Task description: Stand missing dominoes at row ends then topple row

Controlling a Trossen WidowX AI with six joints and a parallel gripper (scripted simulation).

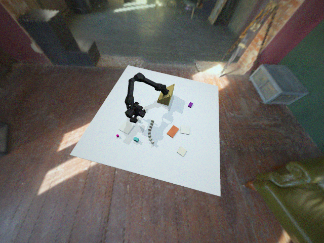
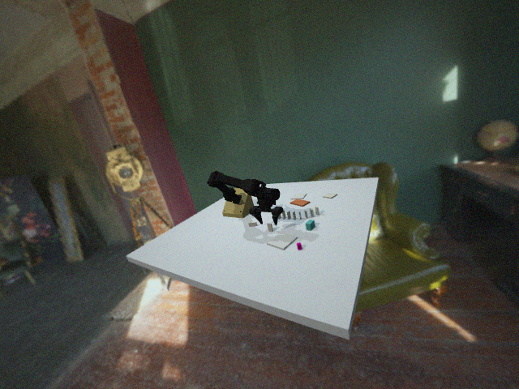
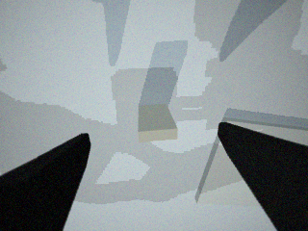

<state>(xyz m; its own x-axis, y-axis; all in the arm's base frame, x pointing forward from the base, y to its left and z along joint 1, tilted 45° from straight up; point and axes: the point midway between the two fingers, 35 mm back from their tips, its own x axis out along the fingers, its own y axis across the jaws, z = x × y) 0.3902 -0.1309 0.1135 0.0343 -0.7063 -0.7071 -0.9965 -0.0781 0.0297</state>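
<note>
Right now my gripper tip is 12 cm short of the white tile, 7 cm to the left of it and 4 cm above it. Also, from my gripper tip: magenta block 23 cm ahead, 10 cm to the right, 3 cm below; teal block 20 cm ahead, 8 cm to the left, 2 cm below; orange tile 38 cm to the left, 4 cm below, 1 cm behind.
</note>
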